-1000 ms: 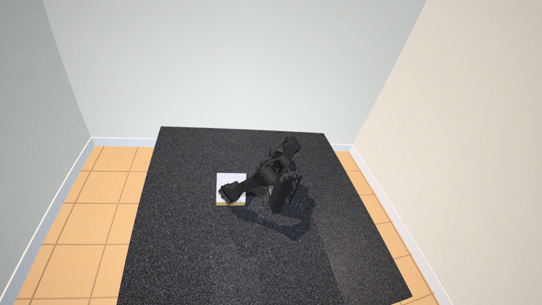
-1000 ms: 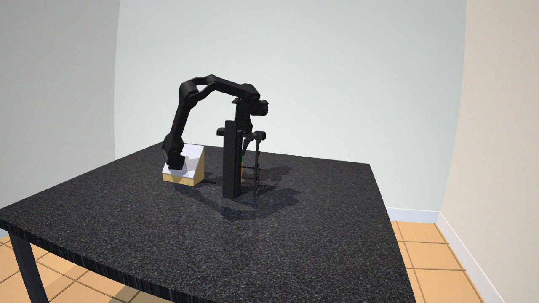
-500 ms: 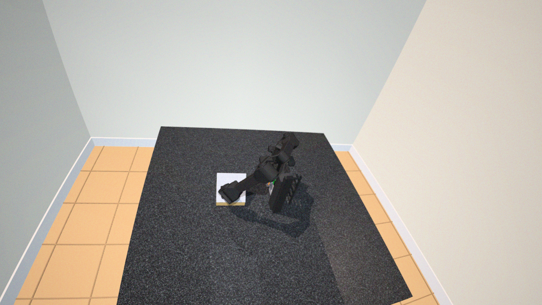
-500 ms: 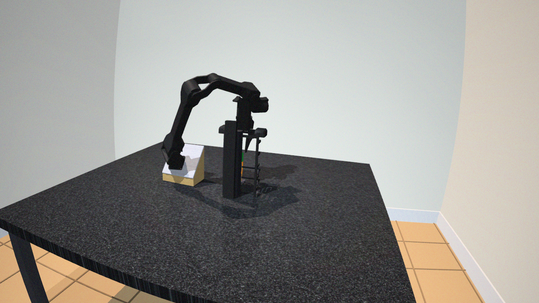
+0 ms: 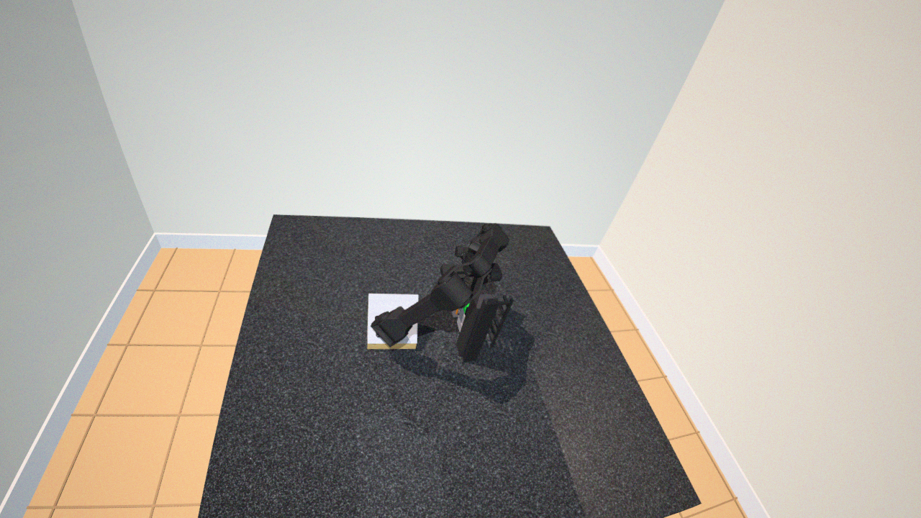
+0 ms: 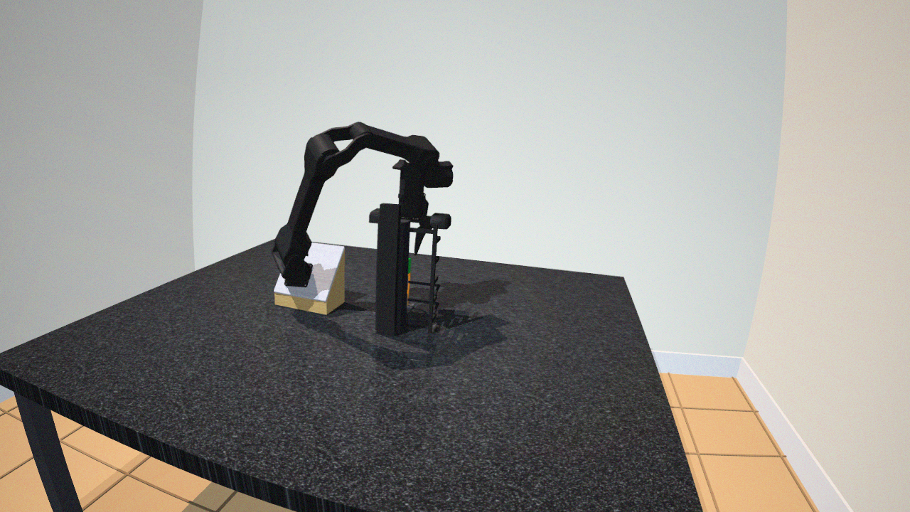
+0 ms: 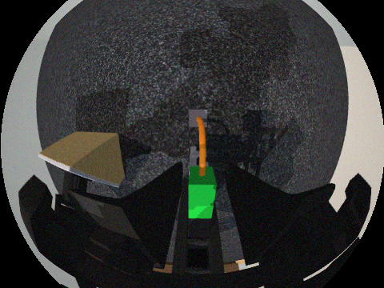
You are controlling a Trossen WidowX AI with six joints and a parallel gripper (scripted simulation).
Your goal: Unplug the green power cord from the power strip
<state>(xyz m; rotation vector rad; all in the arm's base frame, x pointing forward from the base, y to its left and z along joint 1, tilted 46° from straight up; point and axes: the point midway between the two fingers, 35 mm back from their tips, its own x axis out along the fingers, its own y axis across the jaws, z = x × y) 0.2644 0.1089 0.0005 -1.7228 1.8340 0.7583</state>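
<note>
Now: gripper tip 60 mm to the left of the green plug and 10 mm above it. Also, from my gripper tip: black power strip post 170 mm to the right.
</note>
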